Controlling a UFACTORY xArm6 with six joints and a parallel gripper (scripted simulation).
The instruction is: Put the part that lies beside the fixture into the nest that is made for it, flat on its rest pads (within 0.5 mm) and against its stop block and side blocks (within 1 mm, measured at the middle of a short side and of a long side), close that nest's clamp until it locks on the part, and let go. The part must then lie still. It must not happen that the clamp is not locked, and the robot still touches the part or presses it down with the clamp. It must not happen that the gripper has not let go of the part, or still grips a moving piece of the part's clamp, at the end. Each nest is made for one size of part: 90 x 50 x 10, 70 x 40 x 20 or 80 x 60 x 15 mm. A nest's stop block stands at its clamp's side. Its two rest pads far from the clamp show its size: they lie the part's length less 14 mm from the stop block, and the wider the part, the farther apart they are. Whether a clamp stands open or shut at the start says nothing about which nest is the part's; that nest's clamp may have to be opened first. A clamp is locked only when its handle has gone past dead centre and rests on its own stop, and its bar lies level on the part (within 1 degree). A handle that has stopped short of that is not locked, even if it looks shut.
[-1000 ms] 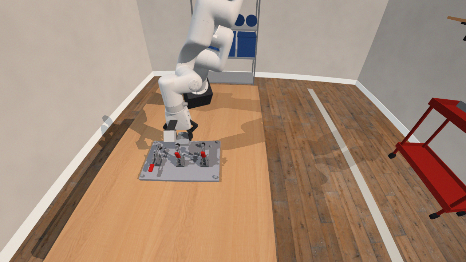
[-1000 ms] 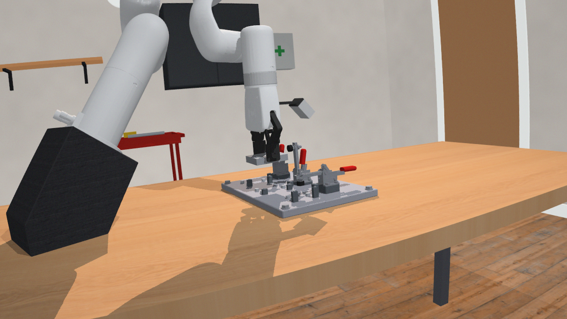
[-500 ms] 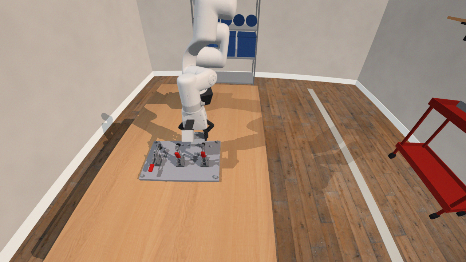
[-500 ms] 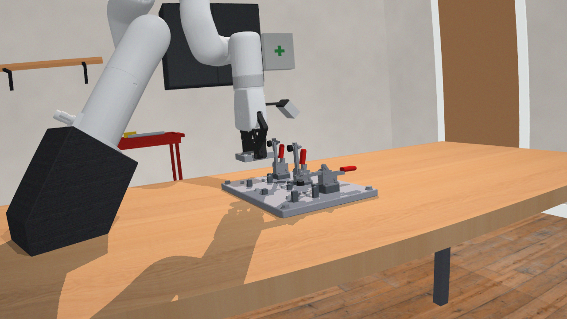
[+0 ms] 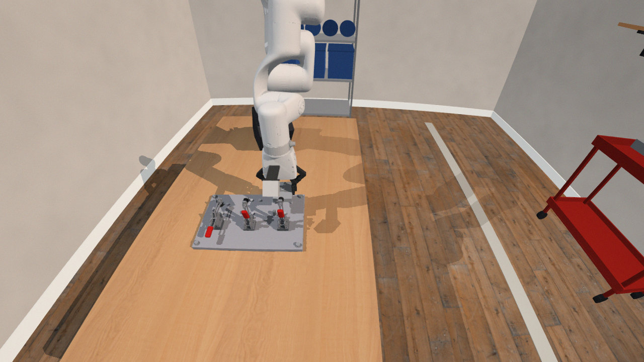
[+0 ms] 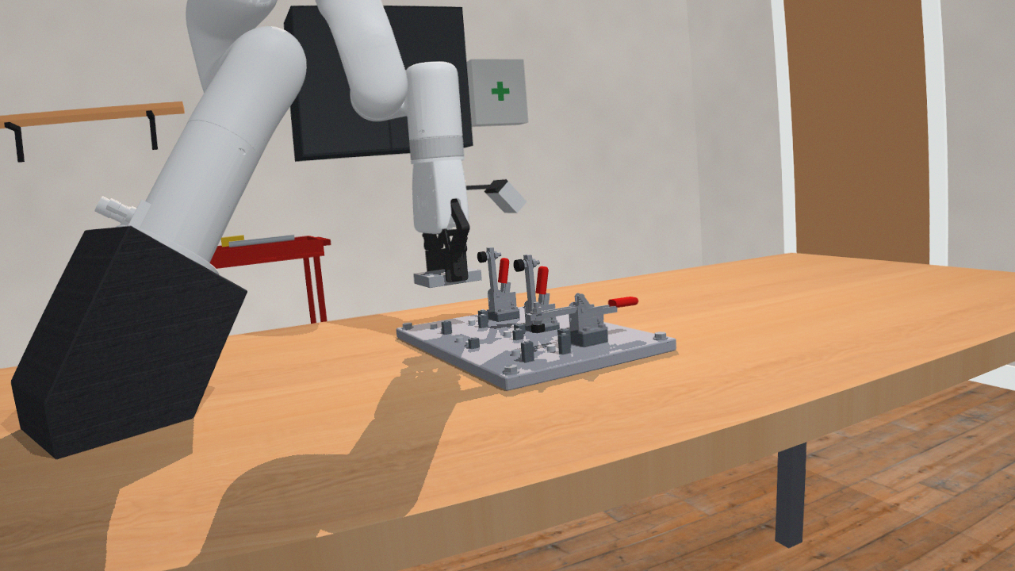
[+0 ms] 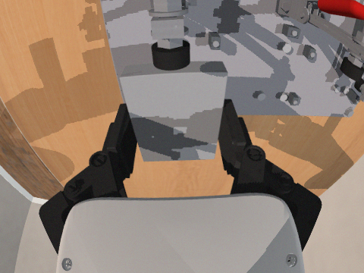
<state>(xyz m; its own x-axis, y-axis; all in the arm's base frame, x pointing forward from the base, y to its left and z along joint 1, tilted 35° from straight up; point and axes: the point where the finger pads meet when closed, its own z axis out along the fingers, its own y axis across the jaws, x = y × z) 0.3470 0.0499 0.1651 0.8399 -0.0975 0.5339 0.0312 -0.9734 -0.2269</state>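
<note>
Right now the grey fixture plate is 6 cm ahead of my hand, 11 cm to the right of it and 10 cm below it. The rest, counted from my hand: part 1 cm below.
</note>
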